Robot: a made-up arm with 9 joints. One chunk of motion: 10 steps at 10 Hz.
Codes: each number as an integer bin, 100 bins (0 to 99) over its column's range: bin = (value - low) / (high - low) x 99, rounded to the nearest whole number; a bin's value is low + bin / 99 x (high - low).
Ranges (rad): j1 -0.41..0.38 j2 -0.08..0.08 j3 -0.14..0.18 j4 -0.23..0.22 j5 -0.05..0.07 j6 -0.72..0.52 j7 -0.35..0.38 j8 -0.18..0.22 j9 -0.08..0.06
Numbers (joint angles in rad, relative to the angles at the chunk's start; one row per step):
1: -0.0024 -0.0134 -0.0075 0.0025 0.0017 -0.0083 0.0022 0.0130 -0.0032
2: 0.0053 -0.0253 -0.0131 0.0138 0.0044 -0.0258 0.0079 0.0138 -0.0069
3: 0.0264 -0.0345 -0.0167 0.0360 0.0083 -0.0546 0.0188 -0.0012 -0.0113
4: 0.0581 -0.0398 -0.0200 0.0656 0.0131 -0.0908 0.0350 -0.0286 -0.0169
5: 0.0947 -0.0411 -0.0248 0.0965 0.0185 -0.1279 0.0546 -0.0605 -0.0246
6: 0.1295 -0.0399 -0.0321 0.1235 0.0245 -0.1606 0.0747 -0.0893 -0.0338
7: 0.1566 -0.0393 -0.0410 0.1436 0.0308 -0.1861 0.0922 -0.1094 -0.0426
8: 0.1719 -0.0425 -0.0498 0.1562 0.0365 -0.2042 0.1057 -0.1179 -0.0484
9: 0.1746 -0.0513 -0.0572 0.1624 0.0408 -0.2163 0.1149 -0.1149 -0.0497
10: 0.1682 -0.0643 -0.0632 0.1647 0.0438 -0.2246 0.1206 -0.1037 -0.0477
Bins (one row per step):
1: 51 41 41 51 43 57 48 48 54
2: 52 34 39 54 45 55 49 48 52
3: 55 28 38 59 48 53 50 44 49
4: 59 25 37 65 52 50 52 37 45
5: 63 24 36 72 57 47 55 30 39
6: 68 25 33 78 61 45 58 22 33
7: 71 25 31 82 67 43 60 17 26
8: 73 23 28 85 71 41 62 15 22
9: 73 18 26 86 75 40 63 16 21
10: 72 10 24 87 77 40 64 19 23

